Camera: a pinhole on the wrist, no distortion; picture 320 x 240 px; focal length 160.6 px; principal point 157.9 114.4 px. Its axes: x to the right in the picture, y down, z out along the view. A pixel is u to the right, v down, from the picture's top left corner.
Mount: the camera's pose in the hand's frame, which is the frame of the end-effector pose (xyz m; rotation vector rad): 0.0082 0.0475 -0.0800 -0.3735 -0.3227 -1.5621
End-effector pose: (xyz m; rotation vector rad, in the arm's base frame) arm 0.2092 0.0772 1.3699 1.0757 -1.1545 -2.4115
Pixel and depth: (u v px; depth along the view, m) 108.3 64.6 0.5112
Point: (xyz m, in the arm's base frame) 0.0384 0.0539 1.8789
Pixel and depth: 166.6 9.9 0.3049
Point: 0.1711 0.1761 1.6739
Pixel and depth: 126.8 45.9 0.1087
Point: 0.2163 0.0260 1.4778
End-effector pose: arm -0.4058 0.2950 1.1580 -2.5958 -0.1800 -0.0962
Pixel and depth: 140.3 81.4 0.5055
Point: -0.4236 0.2008 0.6854
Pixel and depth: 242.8 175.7 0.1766
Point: -0.3167 0.3330 1.0469
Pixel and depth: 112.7 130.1 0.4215
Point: -0.2835 0.1465 0.7829
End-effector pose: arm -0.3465 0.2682 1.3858 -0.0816 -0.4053 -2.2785
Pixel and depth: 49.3 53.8 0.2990
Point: -0.0273 0.1408 1.5644
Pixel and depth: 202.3 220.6 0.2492
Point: -0.4165 0.1379 1.6037
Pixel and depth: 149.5 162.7 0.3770
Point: -0.2912 0.1101 1.7055
